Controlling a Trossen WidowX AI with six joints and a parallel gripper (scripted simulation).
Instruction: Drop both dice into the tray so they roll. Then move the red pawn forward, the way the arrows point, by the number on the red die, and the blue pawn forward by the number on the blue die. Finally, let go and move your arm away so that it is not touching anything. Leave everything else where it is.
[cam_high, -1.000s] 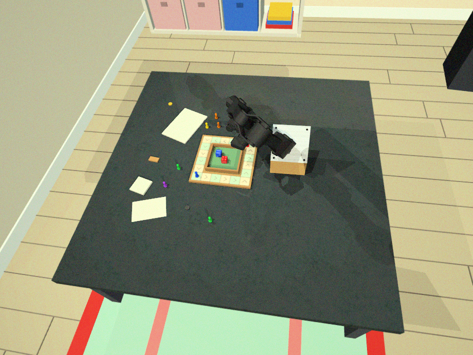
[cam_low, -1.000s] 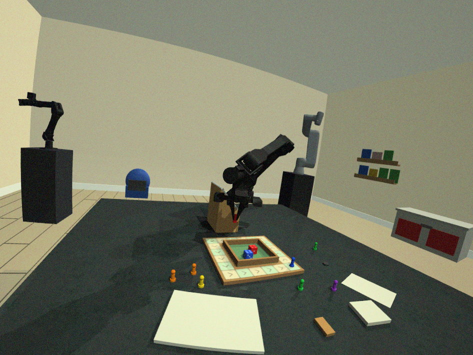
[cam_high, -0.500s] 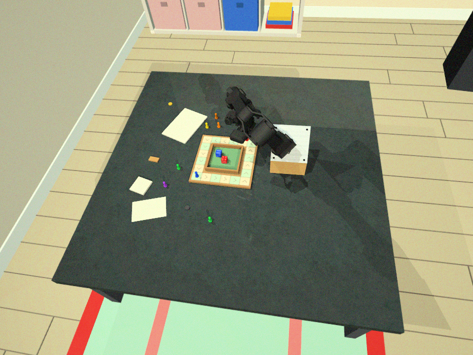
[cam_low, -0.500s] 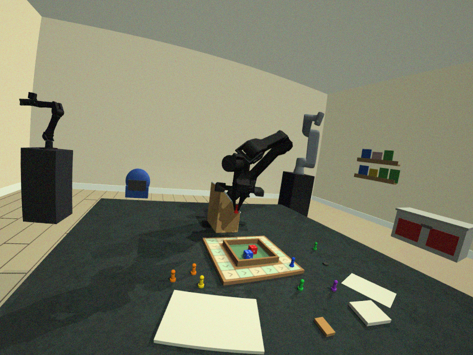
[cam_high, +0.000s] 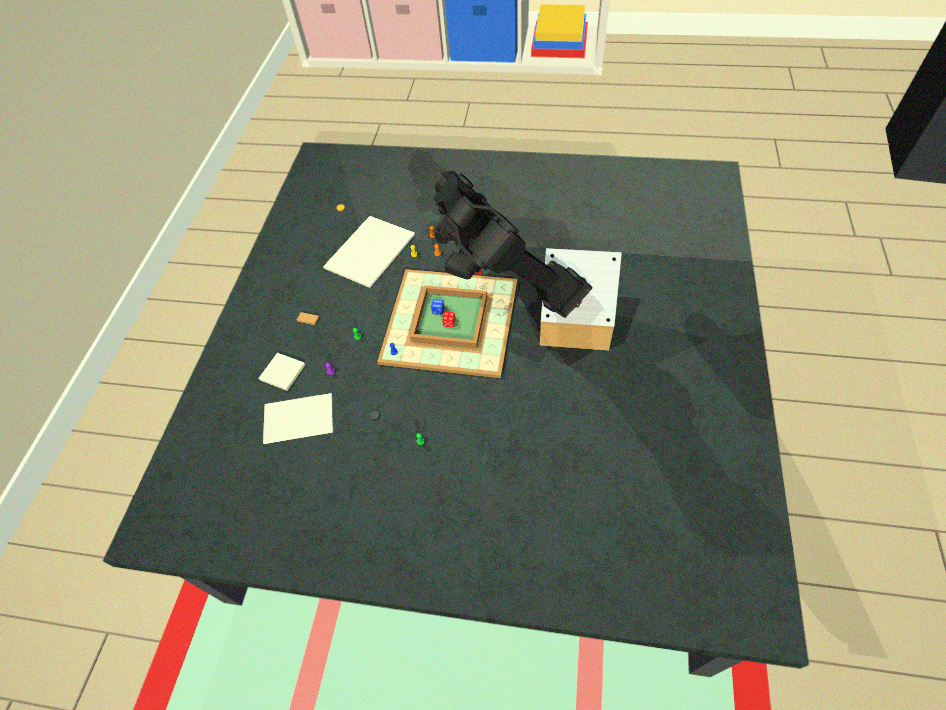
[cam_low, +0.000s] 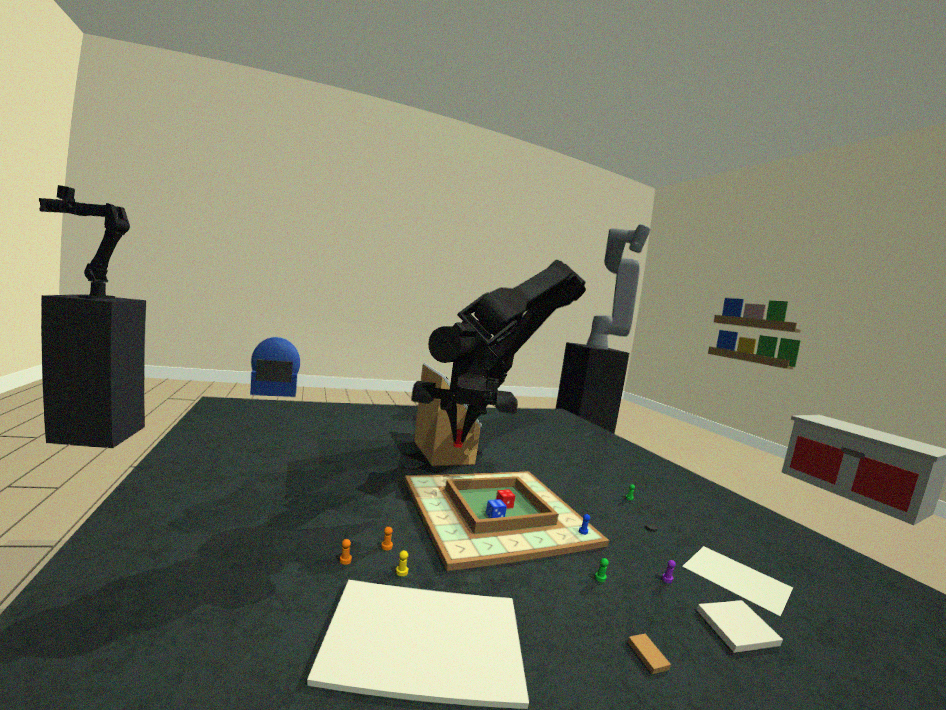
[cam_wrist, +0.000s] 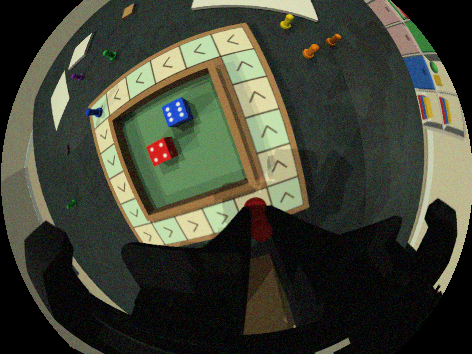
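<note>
Right now my gripper tip is 160 mm short of the blue pawn, 200 mm to the right of it and 90 mm above it. From my gripper tip the other things lie so: purple pawn (290 mm ahead, 270 mm to the left, 100 mm below); red pawn (10 mm above).
</note>
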